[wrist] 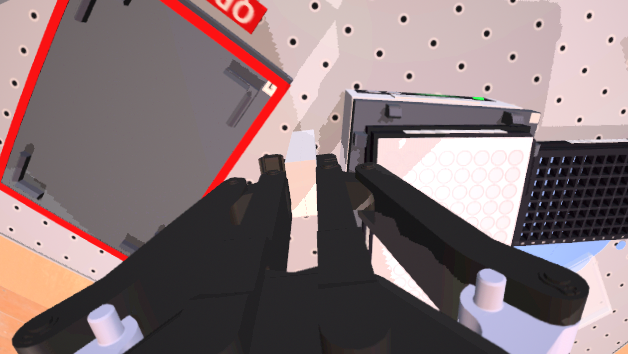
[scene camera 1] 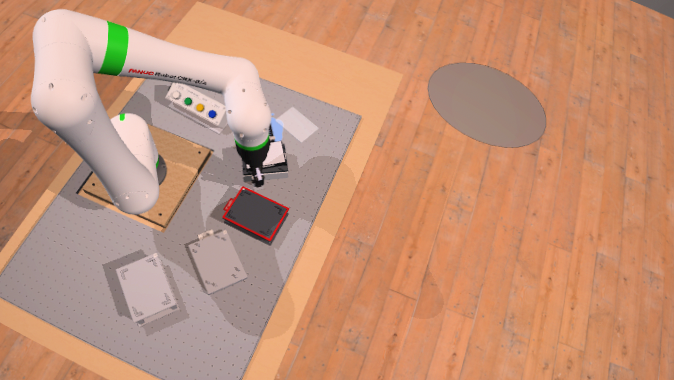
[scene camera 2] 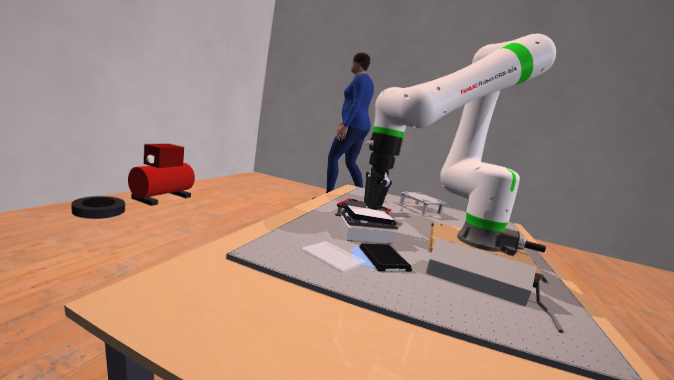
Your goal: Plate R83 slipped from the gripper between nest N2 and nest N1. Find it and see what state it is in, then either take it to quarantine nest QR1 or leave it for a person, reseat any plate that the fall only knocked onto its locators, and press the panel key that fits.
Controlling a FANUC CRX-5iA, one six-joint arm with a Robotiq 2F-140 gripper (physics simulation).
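Seen in the pictures: gripper, fingertip midpoint: (wrist: 305, 151) (scene camera 1: 258, 187); arm's base at its link origin: (scene camera 2: 480, 242).
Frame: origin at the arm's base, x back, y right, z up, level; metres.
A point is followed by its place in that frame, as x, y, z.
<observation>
My gripper (scene camera 1: 257, 183) @(-0.331, -0.167, -0.015) (scene camera 2: 375, 204) (wrist: 305, 151) @(-0.331, -0.167, -0.015) is shut and empty, above the board between the red-edged nest QR1 (scene camera 1: 256, 214) @(-0.392, -0.073, 0.026) (wrist: 125, 100) @(-0.368, -0.066, 0.025) and a white-topped plate (scene camera 1: 274, 154) @(-0.329, -0.261, 0.061) (scene camera 2: 370, 214) @(-0.293, -0.265, 0.060) (wrist: 450, 192) @(-0.280, -0.221, 0.057). That plate rests on a light grey nest (scene camera 2: 369, 233) @(-0.278, -0.284, 0.013) (wrist: 440, 111) @(-0.255, -0.192, 0.040) and looks slightly tilted in the scene camera 2 view. A black well plate (scene camera 2: 385, 256) @(-0.199, -0.359, -0.003) (wrist: 580, 192) @(-0.208, -0.340, -0.003) lies on the board beside this nest, wells showing. A blue patch (scene camera 1: 277, 130) @(-0.255, -0.385, -0.012) (scene camera 2: 361, 256) @(-0.251, -0.382, -0.015) (wrist: 560, 256) @(-0.247, -0.397, -0.014) spreads beside it, next to a clear lid (scene camera 1: 298, 124) @(-0.302, -0.444, -0.007) (scene camera 2: 330, 255) @(-0.299, -0.453, -0.007). No plate shows on QR1.
The key panel (scene camera 1: 197, 107) @(-0.010, -0.271, 0.053) (scene camera 2: 480, 275) @(0.016, -0.342, 0.022) with white, green, yellow and blue keys stands near the arm base. Two grey nests (scene camera 1: 216, 262) @(-0.378, 0.110, 0.001) (scene camera 1: 146, 289) @(-0.278, 0.289, 0.043) stand beyond QR1. A person (scene camera 2: 357, 110) in blue stands behind the table. A red compressor (scene camera 2: 162, 177) is on the floor.
</observation>
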